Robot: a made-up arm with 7 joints.
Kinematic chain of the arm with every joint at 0, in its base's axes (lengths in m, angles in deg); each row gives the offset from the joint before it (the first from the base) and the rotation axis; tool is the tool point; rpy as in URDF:
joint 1: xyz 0 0 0.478 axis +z
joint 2: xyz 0 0 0 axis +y
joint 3: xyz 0 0 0.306 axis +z
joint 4: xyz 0.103 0 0 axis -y
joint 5: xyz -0.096 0 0.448 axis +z
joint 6: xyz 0 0 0 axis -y
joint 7: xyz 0.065 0 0 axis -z
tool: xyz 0 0 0 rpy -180 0 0
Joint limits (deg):
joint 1: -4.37..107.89
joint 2: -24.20..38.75
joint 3: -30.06..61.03
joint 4: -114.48..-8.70
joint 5: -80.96..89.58
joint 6: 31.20..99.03
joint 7: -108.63..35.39
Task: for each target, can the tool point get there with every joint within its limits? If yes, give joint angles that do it. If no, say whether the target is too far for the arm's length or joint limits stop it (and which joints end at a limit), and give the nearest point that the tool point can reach.
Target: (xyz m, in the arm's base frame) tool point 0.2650 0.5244 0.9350
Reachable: yes | joints 79.26 -2.54 -14.60 -85.62 -47.39 77.87 3.05
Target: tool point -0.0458 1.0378 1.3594
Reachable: no: too far | nearest point -0.0284 0.6444 1.0253 | short by 0.516 m
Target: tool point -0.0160 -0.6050 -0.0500
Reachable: no: joint limits stop it (at a limit: joint 1, joint 2, joint 3, joint 4, joint 6) | nearest point 0.4374 -0.3424 0.3014 | short by 0.631 m
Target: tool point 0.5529 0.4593 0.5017
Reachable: yes | joints 57.21 31.45 -23.07 -91.35 64.57 64.16 -15.64
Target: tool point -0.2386 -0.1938 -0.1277
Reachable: no: joint limits stop it (at a limit: joint 1, joint 2, joint 4, joint 6) | nearest point -0.4948 0.2611 0.3402 | short by 0.701 m
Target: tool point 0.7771 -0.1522 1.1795
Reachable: no: too far | nearest point 0.6214 -0.1217 1.0390 | short by 0.212 m
